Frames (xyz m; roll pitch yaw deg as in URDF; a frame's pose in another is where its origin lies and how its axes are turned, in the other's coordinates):
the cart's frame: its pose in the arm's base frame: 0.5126 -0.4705 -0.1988 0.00 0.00 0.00
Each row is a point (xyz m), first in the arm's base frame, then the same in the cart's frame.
Working: the arm's base frame: its pose in the cart's frame: -0.5126 0.4705 0.1988 0.00 0.00 0.00

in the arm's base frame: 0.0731 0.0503 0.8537
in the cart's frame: -0.4395 0.5208 1.0525
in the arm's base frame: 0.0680 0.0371 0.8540
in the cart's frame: -0.4446 0.5076 1.0528
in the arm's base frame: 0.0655 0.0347 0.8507
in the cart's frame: -0.4471 0.5052 1.0495
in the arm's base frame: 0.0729 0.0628 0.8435
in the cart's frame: -0.4397 0.5333 1.0423
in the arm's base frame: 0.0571 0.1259 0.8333
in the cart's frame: -0.4555 0.5964 1.0321
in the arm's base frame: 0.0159 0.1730 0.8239
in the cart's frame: -0.4967 0.6435 1.0227
